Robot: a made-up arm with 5 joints.
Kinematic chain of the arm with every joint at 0, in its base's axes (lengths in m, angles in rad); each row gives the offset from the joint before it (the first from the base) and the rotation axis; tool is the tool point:
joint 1: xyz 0 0 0.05 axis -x
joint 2: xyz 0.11 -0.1 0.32 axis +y
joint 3: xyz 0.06 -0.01 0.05 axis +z
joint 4: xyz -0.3 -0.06 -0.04 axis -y
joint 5: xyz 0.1 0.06 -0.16 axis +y
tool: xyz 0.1 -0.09 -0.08
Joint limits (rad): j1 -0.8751..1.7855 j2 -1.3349..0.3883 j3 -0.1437..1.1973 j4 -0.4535..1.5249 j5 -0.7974..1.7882
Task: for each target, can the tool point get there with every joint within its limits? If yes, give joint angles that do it. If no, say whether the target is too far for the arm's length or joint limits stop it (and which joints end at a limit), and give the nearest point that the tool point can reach.
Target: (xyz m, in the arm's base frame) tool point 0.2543 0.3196 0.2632
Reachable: yes | joints 1.3867 0.0919 0.9892 1.2701 0.6877
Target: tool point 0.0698 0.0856 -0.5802
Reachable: no: joint limits stop it (at a limit: joint 1, joint 4) | nearest point 0.0902 -0.1283 -0.2099 | short by 0.428 m
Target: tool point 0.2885 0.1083 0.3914
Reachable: yes | joints 0.8096 -0.7374 1.0569 0.7351 0.7646
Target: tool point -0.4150 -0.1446 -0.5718
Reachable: no: joint limits stop it (at a limit: joint 1, joint 4) | nearest point -0.1268 -0.2545 -0.1830 | short by 0.496 m
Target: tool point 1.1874 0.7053 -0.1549
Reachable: no: too far | nearest point 0.3769 0.4048 0.2220 | short by 0.943 m
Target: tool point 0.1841 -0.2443 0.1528
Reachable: yes | joints -0.3365 0.1675 0.6977 0.3241 -0.2084
